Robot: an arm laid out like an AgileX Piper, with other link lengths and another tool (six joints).
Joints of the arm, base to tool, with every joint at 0 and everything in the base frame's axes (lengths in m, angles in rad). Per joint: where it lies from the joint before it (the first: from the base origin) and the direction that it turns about. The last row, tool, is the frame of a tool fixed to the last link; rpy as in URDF.
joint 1: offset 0.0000 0.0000 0.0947 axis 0 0 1
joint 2: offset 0.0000 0.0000 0.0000 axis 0 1 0
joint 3: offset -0.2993 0.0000 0.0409 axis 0 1 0
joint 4: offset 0.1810 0.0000 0.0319 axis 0.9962 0 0.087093
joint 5: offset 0.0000 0.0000 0.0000 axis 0 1 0
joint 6: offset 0.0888 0.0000 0.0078 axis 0.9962 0 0.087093
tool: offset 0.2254 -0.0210 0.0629 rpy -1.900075 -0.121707 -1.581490
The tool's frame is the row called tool.
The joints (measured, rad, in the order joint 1, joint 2, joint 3, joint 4, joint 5, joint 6), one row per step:
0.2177, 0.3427, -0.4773, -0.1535, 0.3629, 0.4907
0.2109, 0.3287, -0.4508, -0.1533, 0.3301, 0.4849
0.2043, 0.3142, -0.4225, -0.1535, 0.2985, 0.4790
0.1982, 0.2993, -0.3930, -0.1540, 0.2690, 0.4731
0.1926, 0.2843, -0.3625, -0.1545, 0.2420, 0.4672
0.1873, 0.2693, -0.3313, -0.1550, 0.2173, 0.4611
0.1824, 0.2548, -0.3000, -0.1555, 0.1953, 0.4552
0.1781, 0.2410, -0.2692, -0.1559, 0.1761, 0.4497
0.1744, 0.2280, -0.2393, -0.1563, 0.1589, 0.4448
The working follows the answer.
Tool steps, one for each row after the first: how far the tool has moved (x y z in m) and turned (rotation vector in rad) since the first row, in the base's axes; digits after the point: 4 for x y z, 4 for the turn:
-0.0012, 0.0000, 0.0006, -0.0023, -0.0206, -0.0011
-0.0025, -0.0001, 0.0001, -0.0056, -0.0388, -0.0024
-0.0038, -0.0001, -0.0017, -0.0098, -0.0543, -0.0036
-0.0051, -0.0001, -0.0047, -0.0147, -0.0664, -0.0046
-0.0064, -0.0001, -0.0089, -0.0202, -0.0756, -0.0057
-0.0075, -0.0001, -0.0141, -0.0261, -0.0815, -0.0068
-0.0085, -0.0001, -0.0202, -0.0320, -0.0844, -0.0076
-0.0094, -0.0001, -0.0267, -0.0375, -0.0854, -0.0082

Tool pose at each row, in the base's axes (x y z in m, rotation vector in rad; rounded; the steps above come from the unrounded poses):
0.2312, -0.0018, 0.2794, -1.5499, 1.5300, -0.6180
0.2300, -0.0018, 0.2800, -1.5400, 1.5154, -0.6347
0.2287, -0.0018, 0.2795, -1.5319, 1.5025, -0.6506
0.2274, -0.0019, 0.2777, -1.5260, 1.4915, -0.6653
0.2261, -0.0019, 0.2747, -1.5223, 1.4828, -0.6781
0.2248, -0.0019, 0.2705, -1.5207, 1.4762, -0.6896
0.2237, -0.0019, 0.2653, -1.5211, 1.4720, -0.6991
0.2227, -0.0019, 0.2592, -1.5232, 1.4699, -0.7066
0.2218, -0.0018, 0.2527, -1.5264, 1.4690, -0.7122

